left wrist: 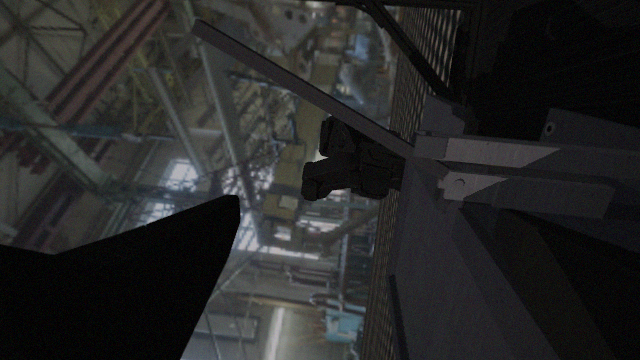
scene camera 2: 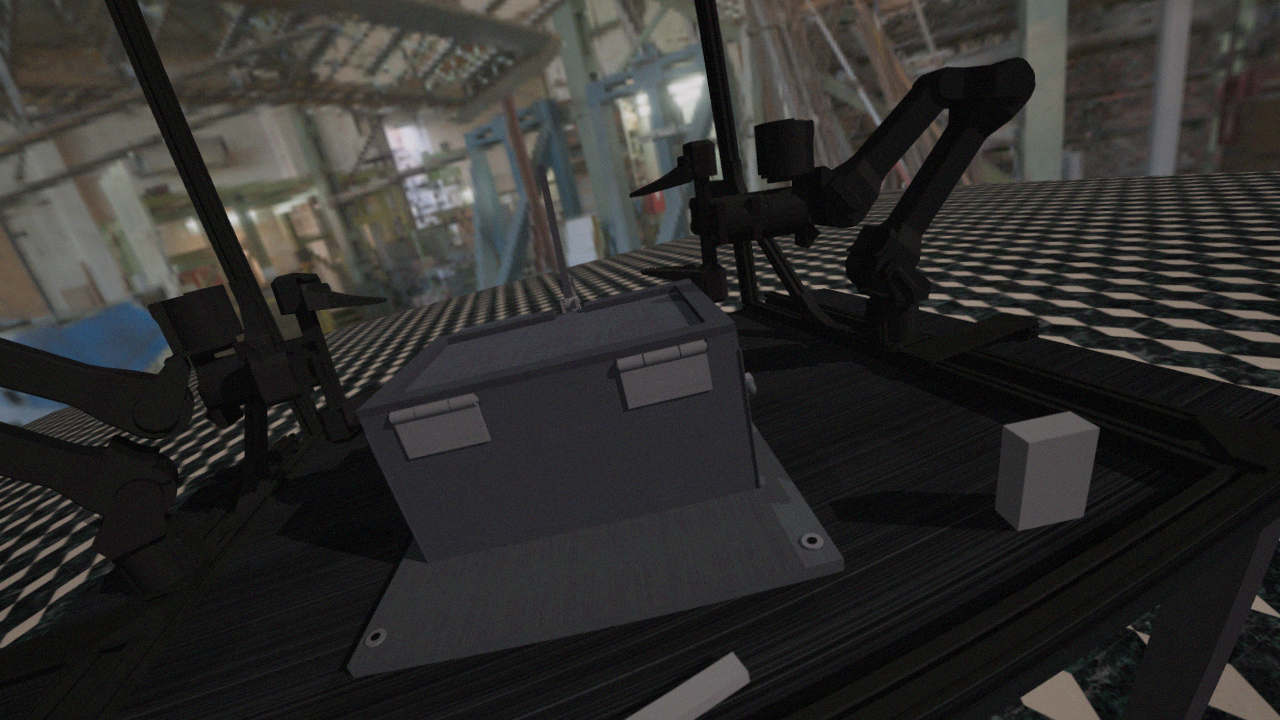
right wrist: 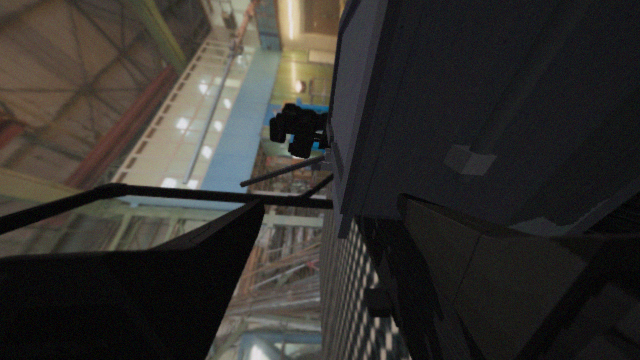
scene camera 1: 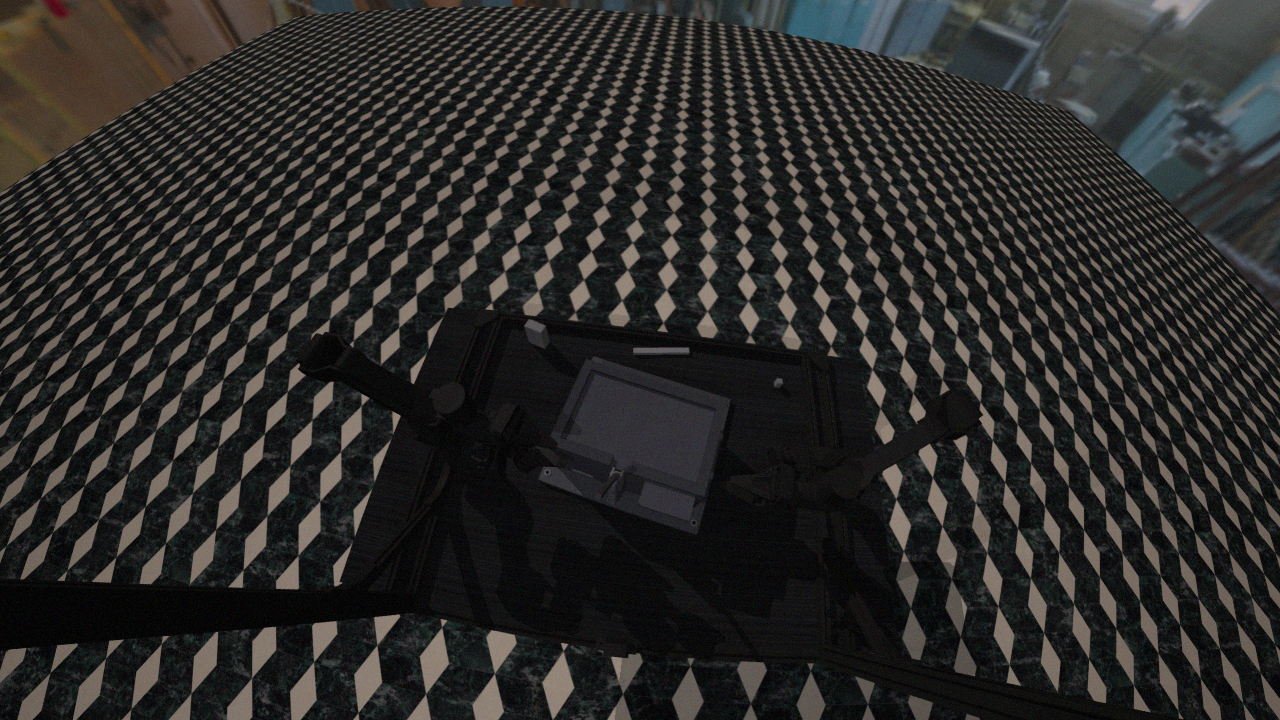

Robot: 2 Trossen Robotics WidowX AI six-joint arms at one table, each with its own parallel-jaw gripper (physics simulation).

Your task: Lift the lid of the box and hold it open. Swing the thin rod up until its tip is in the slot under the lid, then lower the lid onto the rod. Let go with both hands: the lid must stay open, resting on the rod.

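Where they show: left gripper, fingertip midpoint: (left wrist: 366,214) (scene camera 2: 635,235) (right wrist: 299,144) (scene camera 1: 561,456); right gripper, fingertip midpoint: (left wrist: 389,156) (scene camera 2: 398,339) (right wrist: 330,202) (scene camera 1: 724,481); left arm's base at its link origin: (scene camera 2: 893,337) (scene camera 1: 446,437); right arm's base at its link origin: (scene camera 2: 174,575).
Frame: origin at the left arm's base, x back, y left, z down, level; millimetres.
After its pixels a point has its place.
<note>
The grey box (scene camera 1: 644,420) {x -456, y 56, z -144 mm} (scene camera 2: 581,456) {x -460, y 147, z -66 mm} (right wrist: 430,100) {x -601, y 12, z -111 mm} stands on its base plate with the lid (scene camera 1: 646,425) {x -461, y 46, z -144 mm} (scene camera 2: 554,344) {x -452, y 66, z -144 mm} down. A long thin bar (scene camera 2: 553,228) {x -409, y -99, z -241 mm} (left wrist: 300,87) {x -402, y -109, z -253 mm} (right wrist: 280,171) {x -412, y -101, z -238 mm} slants up from the front edge. On the box's side, in the right wrist view, a pale clip (right wrist: 470,160) {x -612, y -21, z -82 mm} shows with a very faint rod running from it; I cannot tell which is the task's rod. The slot is hidden. My left gripper (scene camera 1: 553,454) {x -319, y -59, z -213 mm} (scene camera 2: 637,232) {x -319, y -59, z -213 mm} (left wrist: 366,214) {x -319, y -59, z -213 mm} is open and empty near a front corner. My right gripper (scene camera 2: 371,362) (right wrist: 330,202) {x -614, y -56, z -167 mm} is open and empty beside the box's other side.
A pale block (scene camera 1: 537,334) {x -161, y 293, z -42 mm} (scene camera 2: 1042,470) {x -169, y 318, z -32 mm}, a pale bar (scene camera 1: 660,351) {x -481, y 322, z 9 mm} (scene camera 2: 693,694) {x -443, y 322, z 9 mm} and a tiny pale cube (scene camera 1: 777,382) {x -795, y 264, z -5 mm} lie on the table beyond the box's hinge side in scene camera 1. The base plate (scene camera 2: 581,582) {x -490, y 205, z 7 mm} sticks out past the box. Dark frame posts stand behind.
</note>
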